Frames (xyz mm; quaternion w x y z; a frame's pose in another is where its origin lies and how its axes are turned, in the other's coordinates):
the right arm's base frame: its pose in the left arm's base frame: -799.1 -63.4 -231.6 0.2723 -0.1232 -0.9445 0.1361
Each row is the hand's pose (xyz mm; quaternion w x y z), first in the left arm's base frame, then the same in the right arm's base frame.
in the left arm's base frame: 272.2 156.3 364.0 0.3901 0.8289 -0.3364 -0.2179
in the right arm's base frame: -526.1 181.7 -1114.0 0.2922 0.0222 0.1909 -0.9368
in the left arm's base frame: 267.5 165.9 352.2 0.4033 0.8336 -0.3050 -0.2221
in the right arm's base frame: -524.9 193.7 -1103.6 0.2650 0.0254 0.2118 -0.9404
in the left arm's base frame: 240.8 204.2 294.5 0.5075 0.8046 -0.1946 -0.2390
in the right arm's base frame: -519.0 243.9 -1049.2 0.1904 0.0294 0.3463 -0.9181
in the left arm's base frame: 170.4 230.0 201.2 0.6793 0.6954 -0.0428 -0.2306
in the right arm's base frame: -498.1 287.1 -939.6 0.1083 0.0494 0.5637 -0.8173
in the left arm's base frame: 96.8 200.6 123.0 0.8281 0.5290 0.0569 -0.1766
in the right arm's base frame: -484.3 273.3 -829.9 0.0825 0.0870 0.7474 -0.6534
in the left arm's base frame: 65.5 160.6 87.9 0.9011 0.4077 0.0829 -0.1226
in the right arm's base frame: -487.8 242.5 -776.6 0.1002 0.1175 0.8333 -0.5309
